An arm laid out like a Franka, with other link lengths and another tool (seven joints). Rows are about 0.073 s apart.
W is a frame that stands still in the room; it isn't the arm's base.
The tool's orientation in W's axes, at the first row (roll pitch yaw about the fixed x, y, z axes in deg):
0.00, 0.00, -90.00
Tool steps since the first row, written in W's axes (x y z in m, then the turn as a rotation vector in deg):
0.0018, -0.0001, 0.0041, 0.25, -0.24, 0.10
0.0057, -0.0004, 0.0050, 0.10, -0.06, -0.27
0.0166, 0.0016, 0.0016, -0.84, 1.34, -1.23
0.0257, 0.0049, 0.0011, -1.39, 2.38, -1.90
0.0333, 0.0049, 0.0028, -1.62, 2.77, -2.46
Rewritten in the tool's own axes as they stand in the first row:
0.0001, 0.0018, 0.0041, 0.24, 0.25, 0.10
0.0004, 0.0057, 0.0050, 0.06, 0.10, -0.27
-0.0016, 0.0166, 0.0016, -1.34, -0.84, -1.23
-0.0049, 0.0257, 0.0011, -2.38, -1.39, -1.90
-0.0049, 0.0333, 0.0028, -2.77, -1.62, -2.46

